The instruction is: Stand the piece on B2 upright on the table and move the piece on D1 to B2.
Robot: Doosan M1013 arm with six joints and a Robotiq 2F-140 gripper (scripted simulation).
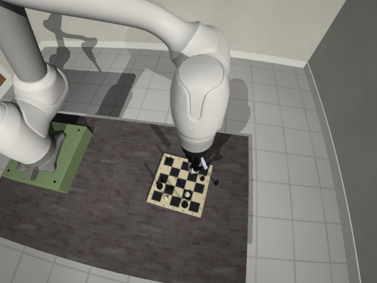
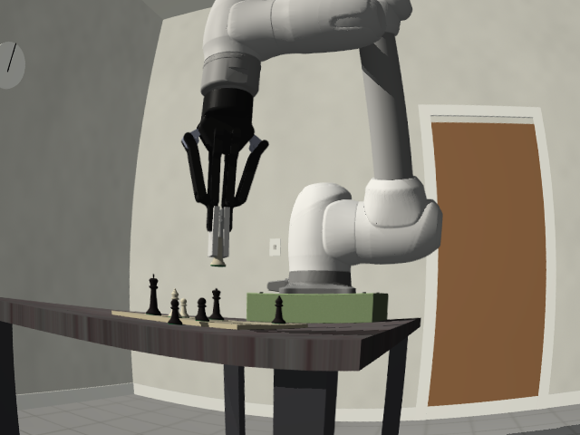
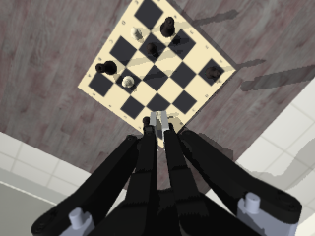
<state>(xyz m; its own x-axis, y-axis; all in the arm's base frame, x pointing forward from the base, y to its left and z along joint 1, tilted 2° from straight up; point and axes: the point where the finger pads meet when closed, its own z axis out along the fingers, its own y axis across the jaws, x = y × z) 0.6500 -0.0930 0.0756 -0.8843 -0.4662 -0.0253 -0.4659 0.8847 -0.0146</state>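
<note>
Right now my hand is 5 cm past the chessboard, 3 cm to the left of it and 13 cm above it. Round my hand: white pawn (11 cm behind, 9 cm to the right, 11 cm below).
</note>
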